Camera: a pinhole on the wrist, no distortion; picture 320 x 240 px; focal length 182.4 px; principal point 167.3 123.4 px. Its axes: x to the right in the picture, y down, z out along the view. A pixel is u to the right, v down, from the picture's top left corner.
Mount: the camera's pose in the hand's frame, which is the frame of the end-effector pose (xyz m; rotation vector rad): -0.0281 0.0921 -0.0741 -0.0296 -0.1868 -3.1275
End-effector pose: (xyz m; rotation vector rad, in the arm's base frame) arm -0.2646 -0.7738 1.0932 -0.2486 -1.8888 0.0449
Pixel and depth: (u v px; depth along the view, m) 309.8 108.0 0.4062
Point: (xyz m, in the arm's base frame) -0.4467 -0.6407 0.6428
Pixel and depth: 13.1 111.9 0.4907
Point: -0.7353 -0.4801 1.3017
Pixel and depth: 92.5 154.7 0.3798
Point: -0.5842 -0.6472 1.1070
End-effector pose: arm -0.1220 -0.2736 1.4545 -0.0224 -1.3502 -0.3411
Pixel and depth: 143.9 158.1 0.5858
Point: -0.5921 -0.1282 1.6377
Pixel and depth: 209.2 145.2 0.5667
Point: -0.5994 -0.0477 1.4430
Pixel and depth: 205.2 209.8 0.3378
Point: -0.4127 -0.2192 1.4267
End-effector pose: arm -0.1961 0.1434 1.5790 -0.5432 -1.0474 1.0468
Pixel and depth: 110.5 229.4 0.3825
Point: -0.4440 0.1642 1.8312
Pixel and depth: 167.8 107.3 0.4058
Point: -0.5650 0.1684 1.5725
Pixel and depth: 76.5 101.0 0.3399
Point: -0.4835 0.3261 1.6161
